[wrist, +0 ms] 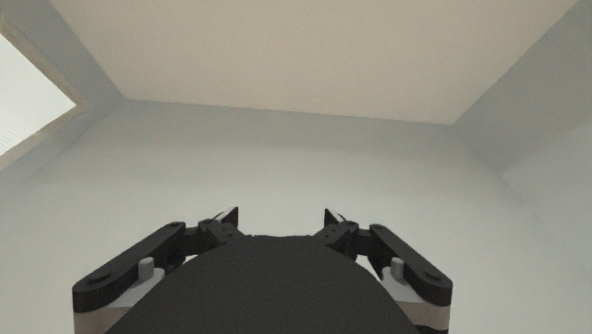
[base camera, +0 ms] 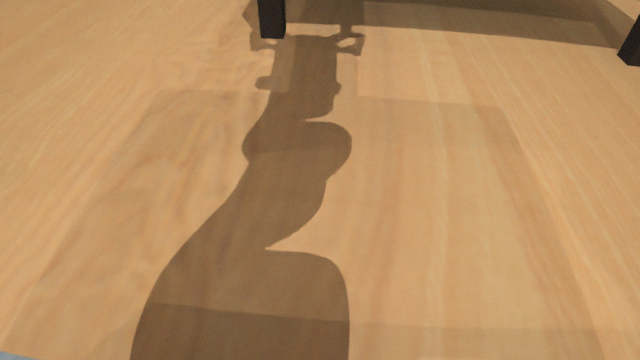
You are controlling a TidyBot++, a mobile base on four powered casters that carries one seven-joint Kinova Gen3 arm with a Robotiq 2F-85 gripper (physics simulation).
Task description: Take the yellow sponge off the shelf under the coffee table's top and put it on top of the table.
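Frame: origin at the arm's base, x left, y back, z up, level; centimetres.
Seen in the pictures: gripper, fingertip midpoint: (wrist: 282, 217).
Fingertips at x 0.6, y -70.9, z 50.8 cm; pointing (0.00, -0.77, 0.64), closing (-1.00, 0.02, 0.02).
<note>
Pixels of each thing's middle, then the offset from my fingertips to it. "*": a spot on its surface instead. Level surfaces: height alone.
- left leg at a spot on its surface: (base camera: 272, 19) * dx +14.5, dy -13.9, dz -86.0 cm
- right leg at a spot on its surface: (base camera: 631, 47) * dx -67.5, dy -17.4, dz -86.8 cm
- wooden floor at its surface level: dz -90.5 cm
My gripper (wrist: 282, 217) is open in the wrist view, with a wide gap between its fingertips and nothing between them. It points toward a pale wall and the ceiling. Of the coffee table, two dark legs show at the top of the base camera view: the left leg (base camera: 272, 19) and the right leg (base camera: 631, 47). The table's top and its lower shelf do not show in either view. The yellow sponge does not show in either view, so its place cannot be told.
The arm's shadow (base camera: 300, 200) falls across the wooden floor (base camera: 450, 225) and reaches the left table leg. In the wrist view, the ceiling (wrist: 300, 50) meets the pale wall (wrist: 280, 165), and a bright framed opening (wrist: 30, 95) is at the upper left.
</note>
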